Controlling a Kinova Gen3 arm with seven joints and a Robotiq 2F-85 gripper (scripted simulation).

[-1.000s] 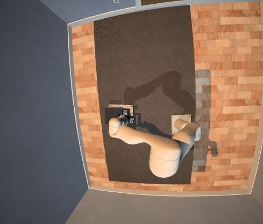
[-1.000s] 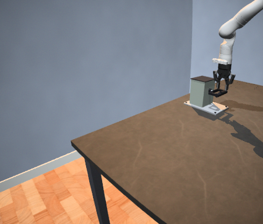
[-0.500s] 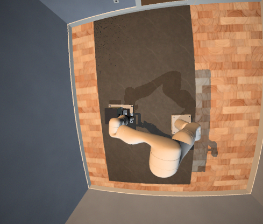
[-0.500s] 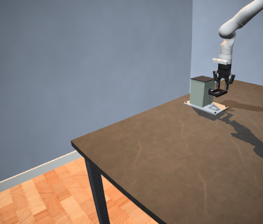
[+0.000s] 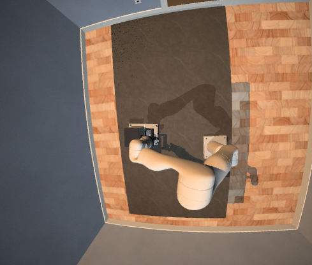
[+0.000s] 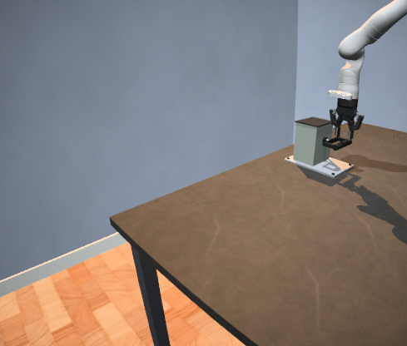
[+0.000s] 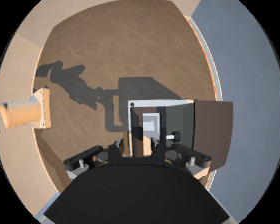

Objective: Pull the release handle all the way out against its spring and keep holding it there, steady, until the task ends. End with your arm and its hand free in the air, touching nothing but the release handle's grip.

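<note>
The black release handle is 5 cm ahead of my hand and 4 cm below it. Also, from my hand: light baseplate 14 cm below, 9 cm ahead.
</note>
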